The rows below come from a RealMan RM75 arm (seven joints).
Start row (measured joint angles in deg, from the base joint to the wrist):
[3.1, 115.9, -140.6, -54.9, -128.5, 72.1, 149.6]
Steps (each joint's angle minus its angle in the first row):
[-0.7, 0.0, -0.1, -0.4, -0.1, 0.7, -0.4]
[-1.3, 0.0, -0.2, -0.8, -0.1, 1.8, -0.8]
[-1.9, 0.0, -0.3, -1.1, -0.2, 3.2, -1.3]
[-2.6, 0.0, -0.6, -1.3, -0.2, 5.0, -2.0]
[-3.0, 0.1, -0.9, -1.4, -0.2, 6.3, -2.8]
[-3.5, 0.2, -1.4, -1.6, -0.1, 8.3, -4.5]
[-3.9, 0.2, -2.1, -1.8, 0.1, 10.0, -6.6]
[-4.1, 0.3, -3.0, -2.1, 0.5, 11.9, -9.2]
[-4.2, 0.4, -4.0, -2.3, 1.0, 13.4, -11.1]
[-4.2, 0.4, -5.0, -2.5, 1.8, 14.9, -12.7]
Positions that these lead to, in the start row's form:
[2.4, 115.9, -140.7, -55.3, -128.6, 72.8, 149.2]
[1.8, 115.9, -140.8, -55.7, -128.6, 73.9, 148.8]
[1.2, 115.9, -140.9, -56.0, -128.7, 75.3, 148.3]
[0.5, 115.9, -141.2, -56.2, -128.7, 77.1, 147.6]
[0.1, 116.0, -141.5, -56.3, -128.7, 78.4, 146.8]
[-0.4, 116.1, -142.0, -56.5, -128.6, 80.4, 145.1]
[-0.8, 116.1, -142.7, -56.7, -128.4, 82.1, 143.0]
[-1.0, 116.2, -143.6, -57.0, -128.0, 84.0, 140.4]
[-1.1, 116.3, -144.6, -57.2, -127.5, 85.5, 138.5]
[-1.1, 116.3, -145.6, -57.4, -126.7, 87.0, 136.9]

